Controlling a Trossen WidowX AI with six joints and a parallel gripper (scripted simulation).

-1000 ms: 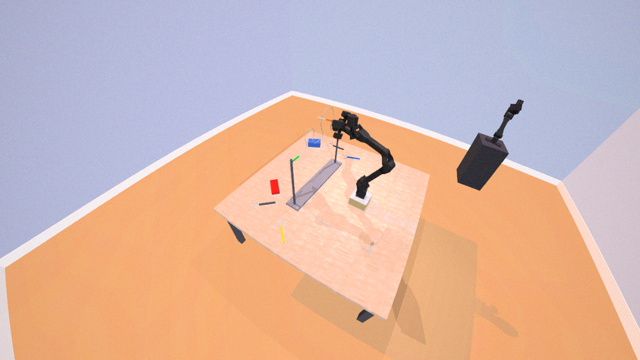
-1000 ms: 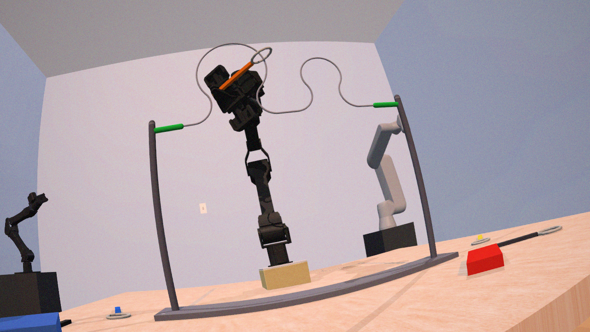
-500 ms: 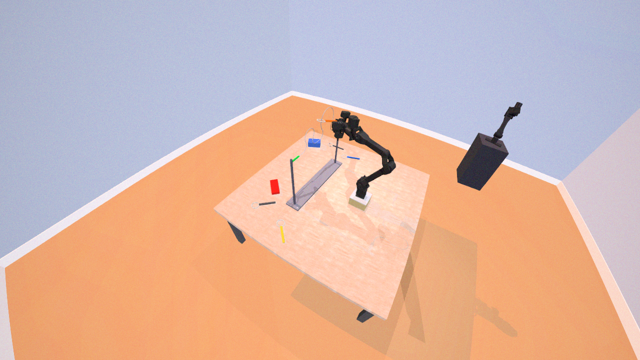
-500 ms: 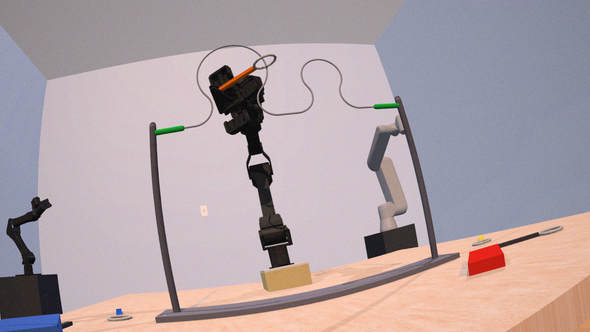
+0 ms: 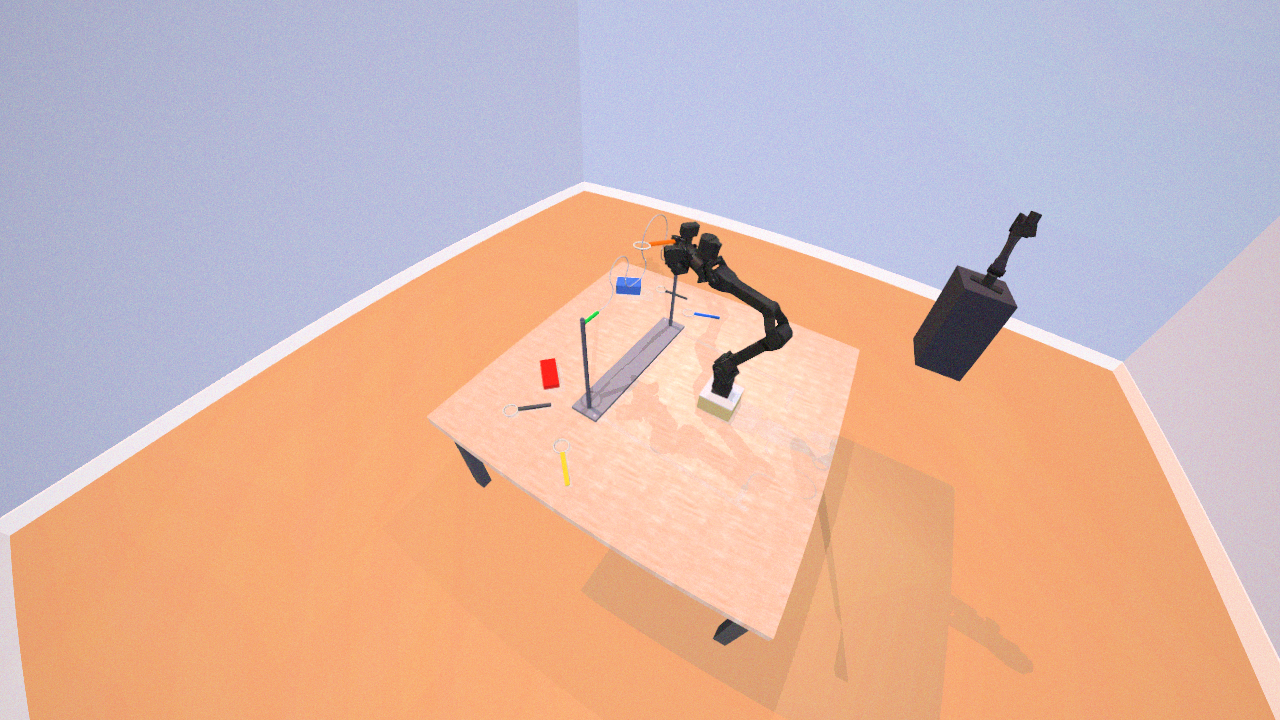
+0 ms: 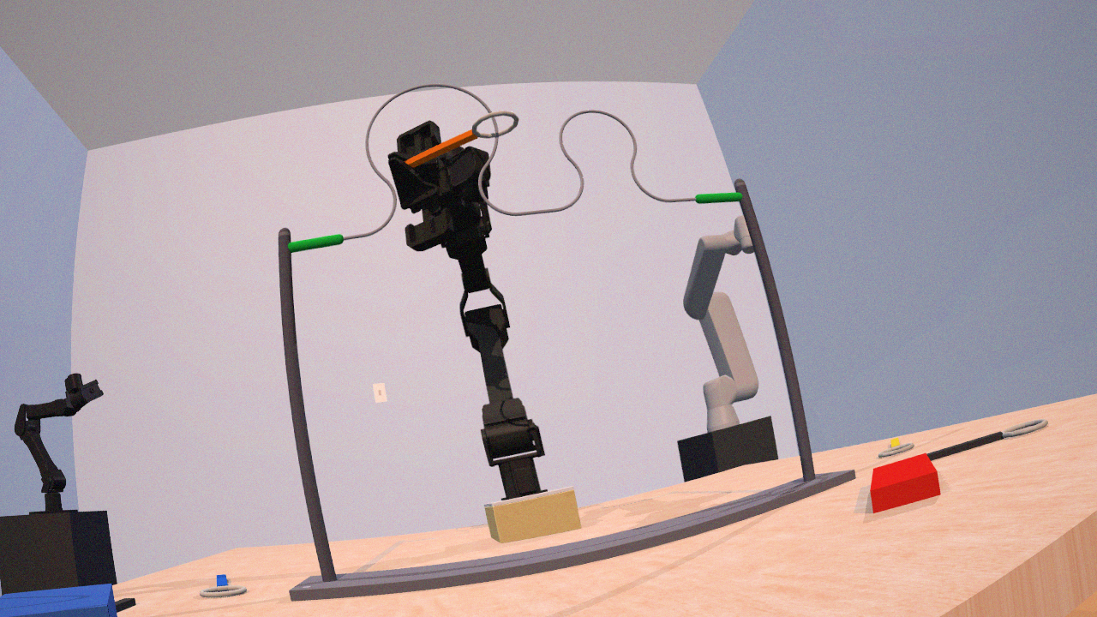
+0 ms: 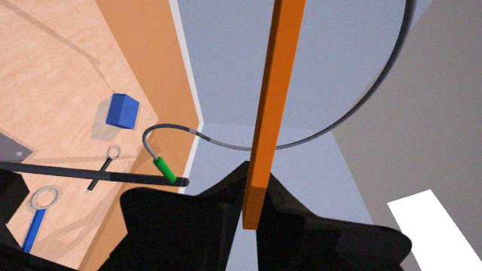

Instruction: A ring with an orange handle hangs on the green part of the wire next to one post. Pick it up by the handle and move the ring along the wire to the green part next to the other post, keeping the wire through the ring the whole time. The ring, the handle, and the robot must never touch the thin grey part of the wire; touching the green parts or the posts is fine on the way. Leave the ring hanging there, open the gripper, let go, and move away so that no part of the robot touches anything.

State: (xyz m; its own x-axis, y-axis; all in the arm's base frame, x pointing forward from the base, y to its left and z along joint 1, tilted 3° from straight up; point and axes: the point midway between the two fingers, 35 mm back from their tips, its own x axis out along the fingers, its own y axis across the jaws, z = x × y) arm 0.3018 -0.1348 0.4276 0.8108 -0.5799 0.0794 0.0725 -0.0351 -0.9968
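Right now the wire rig is 50 mm ahead of my gripper tip, 140 mm to the left of it and 210 mm below it. The rest, counted from my gripper tip: orange-handled ring 30 mm ahead, 90 mm to the left; then blue block 320 mm ahead, 300 mm to the right, 480 mm below; then blue-handled ring 50 mm behind, 290 mm to the right, 500 mm below.
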